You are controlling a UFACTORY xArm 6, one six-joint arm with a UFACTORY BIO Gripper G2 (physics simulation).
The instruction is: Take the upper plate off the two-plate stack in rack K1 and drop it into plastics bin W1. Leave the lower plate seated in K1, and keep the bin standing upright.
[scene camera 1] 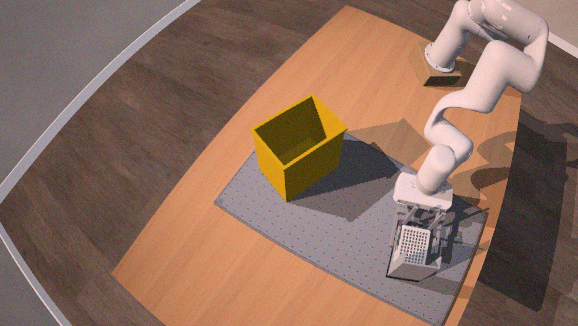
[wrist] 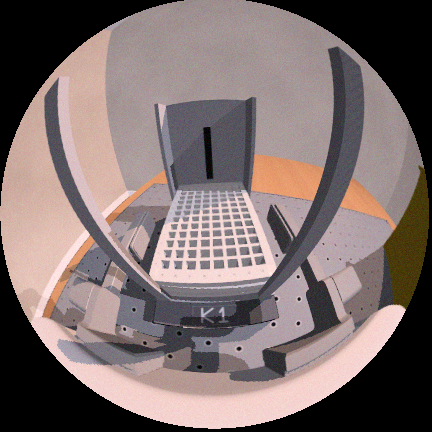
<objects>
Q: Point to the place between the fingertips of my gripper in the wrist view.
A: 209, 214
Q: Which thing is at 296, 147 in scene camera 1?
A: A yellow bin W1.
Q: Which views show my gripper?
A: Scene camera 1 and the wrist view: all of them.
</objects>
